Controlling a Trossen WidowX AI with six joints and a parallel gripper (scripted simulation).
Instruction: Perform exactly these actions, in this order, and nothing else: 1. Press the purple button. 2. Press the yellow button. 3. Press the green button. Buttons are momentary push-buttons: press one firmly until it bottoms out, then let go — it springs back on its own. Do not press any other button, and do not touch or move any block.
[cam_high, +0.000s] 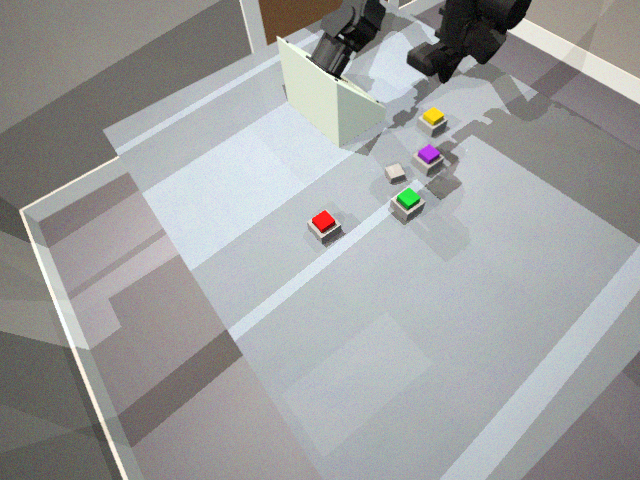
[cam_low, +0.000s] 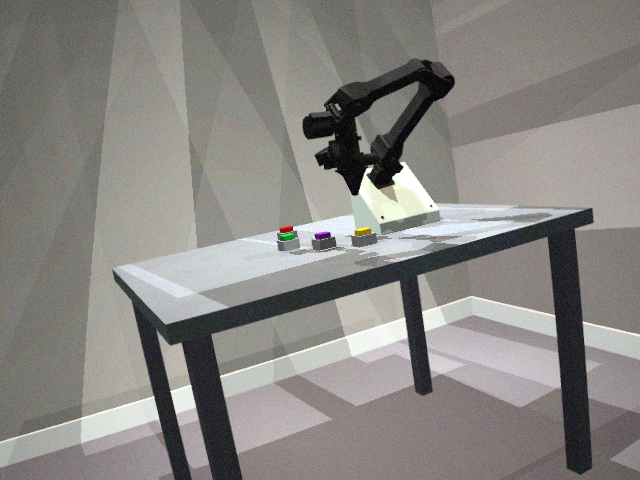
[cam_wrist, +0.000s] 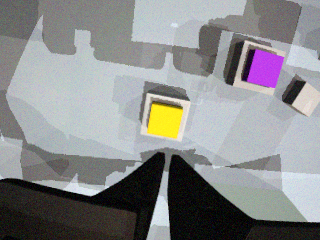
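My gripper tip is 1 cm past the yellow button and 9 cm above it. The rest, counted from my gripper tip: purple button: 6 cm ahead, 9 cm to the right, 9 cm below; green button: 11 cm ahead, 21 cm to the right, 9 cm below; small block: 3 cm ahead, 17 cm to the right, 12 cm below.
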